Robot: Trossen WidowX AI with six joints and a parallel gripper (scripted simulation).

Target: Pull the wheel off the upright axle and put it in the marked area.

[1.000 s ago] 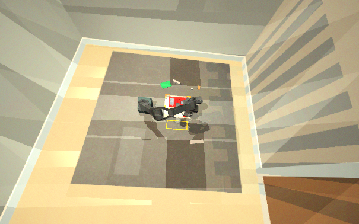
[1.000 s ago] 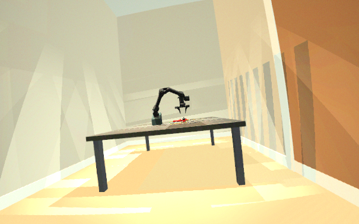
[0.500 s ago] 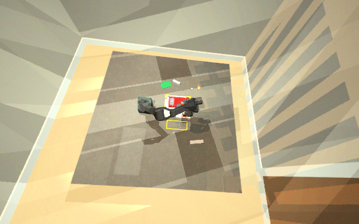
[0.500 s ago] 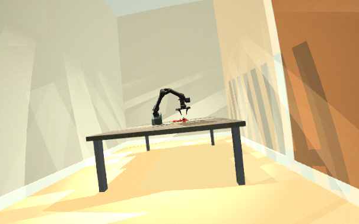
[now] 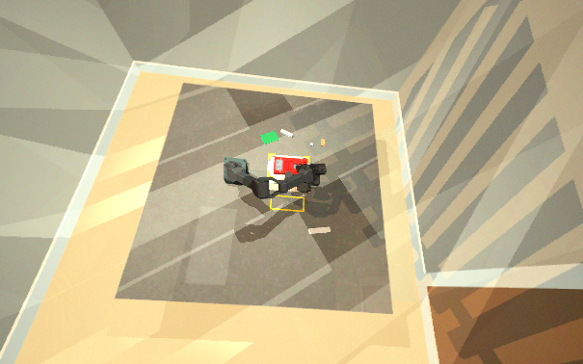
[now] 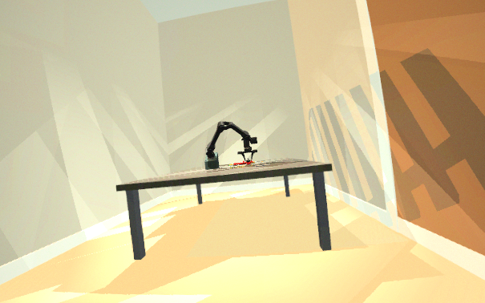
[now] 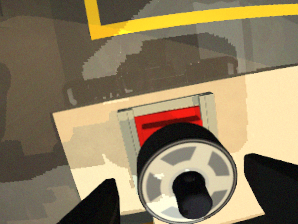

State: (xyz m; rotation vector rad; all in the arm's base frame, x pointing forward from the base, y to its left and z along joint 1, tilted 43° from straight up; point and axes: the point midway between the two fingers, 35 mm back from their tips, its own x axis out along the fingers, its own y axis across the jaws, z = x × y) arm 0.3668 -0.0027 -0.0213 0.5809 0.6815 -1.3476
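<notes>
Right now the white base plate is 7 cm behind my gripper tip, 9 cm to the left of it and 3 cm below it. Also, from my gripper tip: orange wooden piece (10 cm ahead, 33 cm to the left, 4 cm below); white bar (14 cm behind, 34 cm to the left, 3 cm below); white wheel (right at my gripper tip).
</notes>
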